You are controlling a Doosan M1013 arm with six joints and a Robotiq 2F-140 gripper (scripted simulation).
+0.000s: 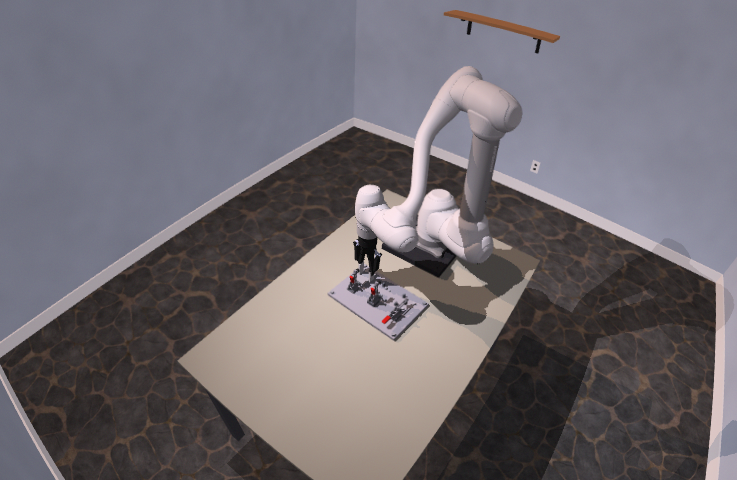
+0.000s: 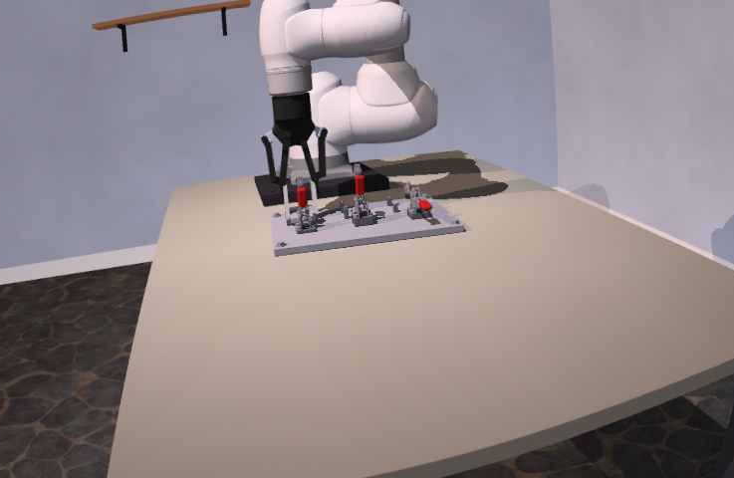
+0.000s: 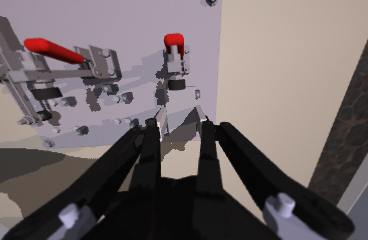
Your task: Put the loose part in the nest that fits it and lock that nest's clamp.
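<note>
My gripper is now 30 mm above the loose part. From my hand the other things lie so: grey fixture plate: 100 mm to the left, 60 mm ahead, 50 mm below.
</note>
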